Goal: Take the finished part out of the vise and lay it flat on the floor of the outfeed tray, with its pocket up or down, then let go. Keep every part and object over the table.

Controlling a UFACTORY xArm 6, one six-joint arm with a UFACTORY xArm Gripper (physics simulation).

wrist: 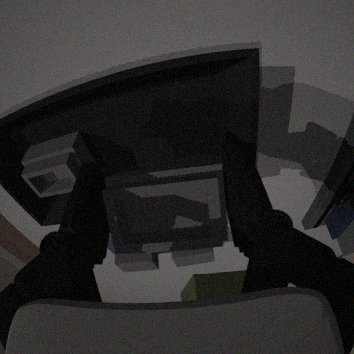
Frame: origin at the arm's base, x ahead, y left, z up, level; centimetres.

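Where they show: gripper, between the fingertips: [161, 173].
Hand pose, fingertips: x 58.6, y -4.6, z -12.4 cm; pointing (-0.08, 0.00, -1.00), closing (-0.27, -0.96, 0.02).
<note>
Things, the pixels of their top centre, and the offset from my fingertips. "spot": a spot on its surface instead.
- grey rectangular part, centre of its top: [169, 252] dy +0.4, dx -1.3, dz +3.7 cm
- dark outfeed tray, a spot on its surface: [195, 115] spot: dy -2.0, dx -2.6, dz -7.8 cm
- smaller grey part, centre of its top: [50, 182] dy +10.8, dx -0.7, dz -4.3 cm
- dark upright piece, a spot on its surface: [327, 192] spot: dy -16.0, dx -21.3, dz -7.2 cm
- blue object, a spot on its surface: [341, 218] spot: dy -18.2, dx -25.8, dz -4.2 cm
My gripper [161, 173] is shut on a grey rectangular part [150, 212], one finger at each short side. The part's open pocket faces the camera, and shadow falls across it. The dark outfeed tray [195, 115] spreads beyond the fingertips, and the held part overlaps its near edge in the view. The height of the part above the tray is hard to judge. A smaller grey part [52, 162] with a hollow lies in the tray at the left. The vise cannot be made out with certainty.
A green block [217, 286] shows near the bottom, between the fingers. Two small grey blocks [136, 262] [193, 256] show just below the held part. A dark upright piece [327, 192] and a blue object [341, 218] are at the right edge. Brown surface [17, 240] shows at the left edge.
</note>
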